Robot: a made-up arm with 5 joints.
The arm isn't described. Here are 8 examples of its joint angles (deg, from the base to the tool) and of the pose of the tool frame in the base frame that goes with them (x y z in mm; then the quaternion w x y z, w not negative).
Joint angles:
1: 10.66 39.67 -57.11 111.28 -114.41
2: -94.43 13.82 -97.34 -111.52 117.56
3: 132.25 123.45 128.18 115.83 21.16
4: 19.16 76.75 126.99 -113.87 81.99
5: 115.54 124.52 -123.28 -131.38 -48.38
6: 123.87 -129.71 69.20 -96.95 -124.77
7: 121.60 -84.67 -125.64 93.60 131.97
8: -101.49 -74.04 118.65 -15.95 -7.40
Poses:
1: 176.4 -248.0 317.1 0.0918 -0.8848 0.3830 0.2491
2: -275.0 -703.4 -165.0 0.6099 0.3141 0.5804 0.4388
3: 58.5 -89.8 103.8 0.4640 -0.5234 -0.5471 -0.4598
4: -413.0 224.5 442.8 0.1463 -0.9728 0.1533 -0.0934
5: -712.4 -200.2 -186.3 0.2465 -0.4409 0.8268 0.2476
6: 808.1 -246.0 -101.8 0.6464 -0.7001 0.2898 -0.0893
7: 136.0 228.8 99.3 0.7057 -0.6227 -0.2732 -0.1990
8: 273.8 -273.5 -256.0 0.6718 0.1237 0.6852 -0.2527
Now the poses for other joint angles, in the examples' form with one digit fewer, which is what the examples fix.
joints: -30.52 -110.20 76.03 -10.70 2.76
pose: 126 -76 109 0.594 -0.331 0.689 -0.250
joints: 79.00 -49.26 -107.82 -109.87 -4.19
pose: 356 928 -3 0.437 0.493 0.696 -0.286
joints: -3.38 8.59 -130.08 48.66 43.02
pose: -239 126 551 0.630 -0.053 -0.478 0.610
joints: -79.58 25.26 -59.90 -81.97 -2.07
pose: -425 -762 554 0.234 0.814 -0.194 0.495
